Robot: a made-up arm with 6 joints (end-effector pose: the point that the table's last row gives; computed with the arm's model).
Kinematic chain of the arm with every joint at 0, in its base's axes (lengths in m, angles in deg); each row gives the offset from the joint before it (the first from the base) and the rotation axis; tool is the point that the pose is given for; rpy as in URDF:
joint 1: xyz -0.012 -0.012 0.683 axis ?
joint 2: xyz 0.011 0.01 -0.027 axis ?
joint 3: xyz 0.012 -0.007 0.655 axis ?
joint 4: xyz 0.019 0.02 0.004 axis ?
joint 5: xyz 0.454 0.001 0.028 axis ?
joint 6: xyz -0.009 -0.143 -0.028 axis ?
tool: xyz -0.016 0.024 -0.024 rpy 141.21 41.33 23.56
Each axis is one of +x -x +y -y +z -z.
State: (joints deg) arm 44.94 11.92 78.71 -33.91 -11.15 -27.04
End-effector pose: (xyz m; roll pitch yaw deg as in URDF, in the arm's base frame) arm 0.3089 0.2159 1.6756 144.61 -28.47 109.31
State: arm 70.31 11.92 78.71 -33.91 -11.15 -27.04
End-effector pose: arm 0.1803 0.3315 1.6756 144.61 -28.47 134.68
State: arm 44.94 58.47 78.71 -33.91 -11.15 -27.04
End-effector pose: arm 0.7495 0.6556 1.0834 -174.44 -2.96 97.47
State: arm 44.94 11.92 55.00 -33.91 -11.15 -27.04
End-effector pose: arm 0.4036 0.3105 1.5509 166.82 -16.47 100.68
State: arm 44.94 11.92 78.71 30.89 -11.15 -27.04
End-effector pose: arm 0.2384 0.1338 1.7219 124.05 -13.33 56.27
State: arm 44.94 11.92 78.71 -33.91 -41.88 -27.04
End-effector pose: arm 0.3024 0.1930 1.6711 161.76 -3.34 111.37
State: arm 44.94 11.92 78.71 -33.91 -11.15 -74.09
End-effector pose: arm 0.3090 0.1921 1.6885 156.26 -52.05 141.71
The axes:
joint 1: +z
joint 2: +y
joint 3: -y
joint 4: -x
joint 5: -y
joint 6: -x

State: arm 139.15 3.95 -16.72 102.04 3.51 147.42
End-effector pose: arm -0.4706 0.2984 1.3129 -113.71 -13.75 173.90
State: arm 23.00 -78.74 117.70 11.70 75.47 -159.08
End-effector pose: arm -0.9398 -0.5456 0.6260 -57.14 40.96 32.78
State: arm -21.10 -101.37 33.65 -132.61 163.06 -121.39
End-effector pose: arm -0.8238 0.4106 0.9634 124.68 78.54 -21.35
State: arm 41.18 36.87 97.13 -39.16 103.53 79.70
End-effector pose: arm 0.6280 0.3982 1.5937 -158.28 -18.48 -53.01
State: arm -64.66 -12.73 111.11 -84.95 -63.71 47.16
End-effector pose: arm -0.1236 0.1945 1.7112 55.43 2.57 -2.26
